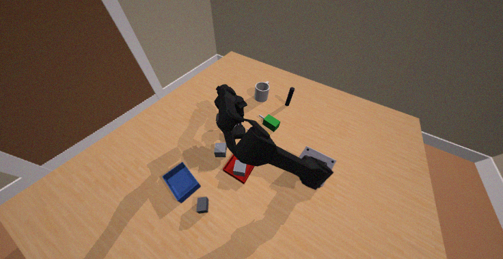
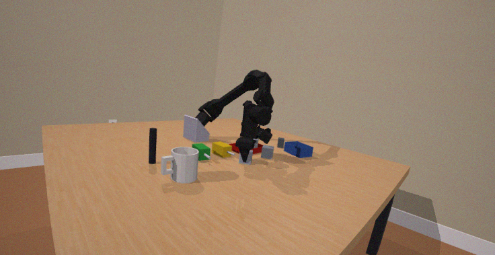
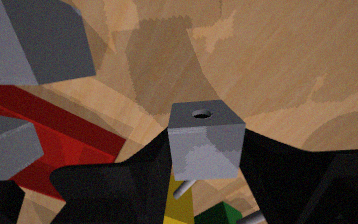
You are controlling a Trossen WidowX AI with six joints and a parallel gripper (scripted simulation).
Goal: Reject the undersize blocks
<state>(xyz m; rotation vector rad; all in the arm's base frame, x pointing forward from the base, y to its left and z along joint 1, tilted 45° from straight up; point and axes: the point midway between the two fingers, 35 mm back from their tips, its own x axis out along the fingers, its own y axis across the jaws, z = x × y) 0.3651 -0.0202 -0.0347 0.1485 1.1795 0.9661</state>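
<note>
The red reject tray is 10 cm behind my gripper tip and 13 cm to the left of it. The rest, counted from my gripper tip: yellow gauge: 9 cm behind, 2 cm to the right, 1 cm above; green gauge: 10 cm behind, 12 cm to the right, 1 cm above; steel block: 1 cm above.
</note>
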